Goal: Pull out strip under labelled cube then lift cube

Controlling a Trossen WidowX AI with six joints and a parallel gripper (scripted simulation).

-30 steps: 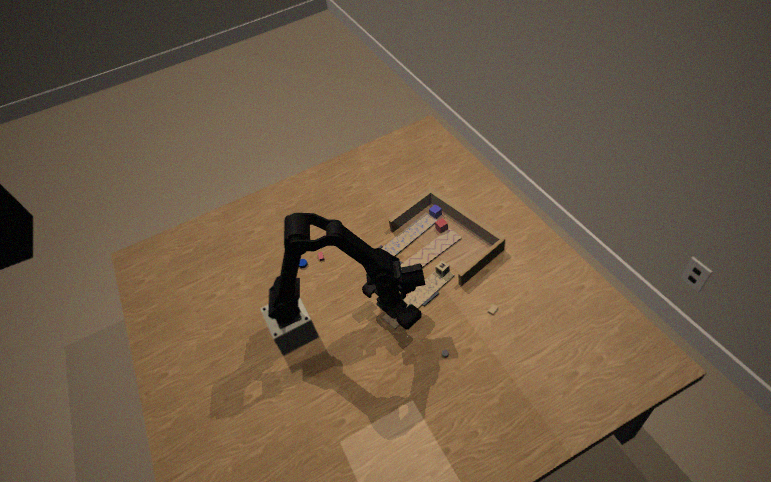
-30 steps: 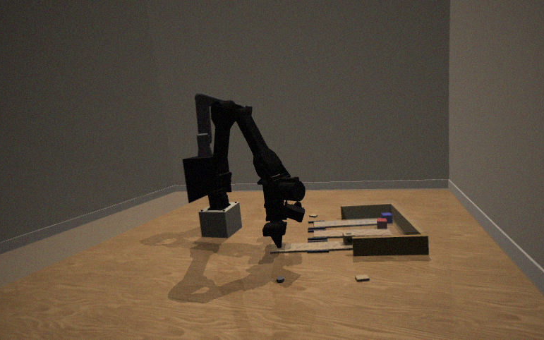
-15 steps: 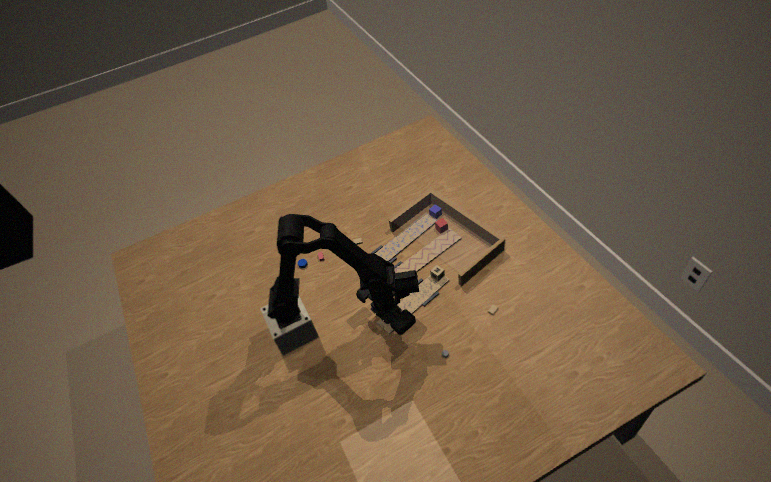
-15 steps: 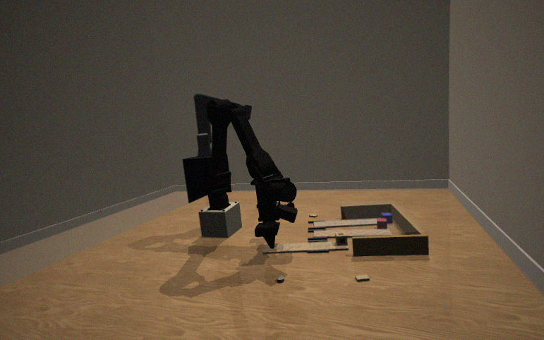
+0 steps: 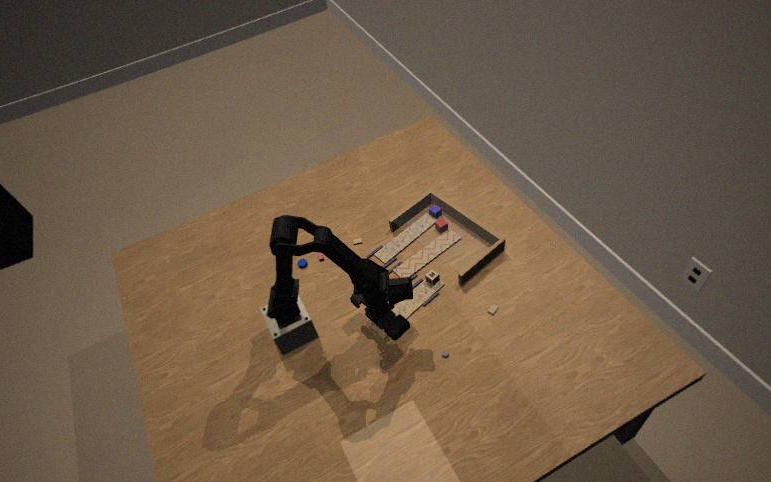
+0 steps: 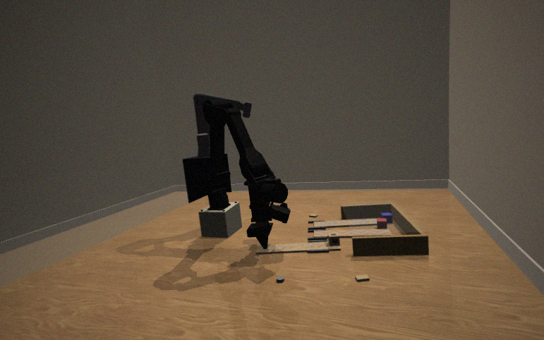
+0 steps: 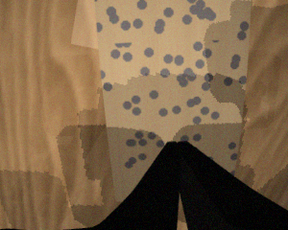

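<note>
Now: gripper tip 100 mm short of the dotted strip and 30 mm to the right of it. Round my gripper tip: beige tile (300 mm ahead, 100 mm to the right); labelled cube (200 mm ahead, 70 mm to the left, 20 mm above).
</note>
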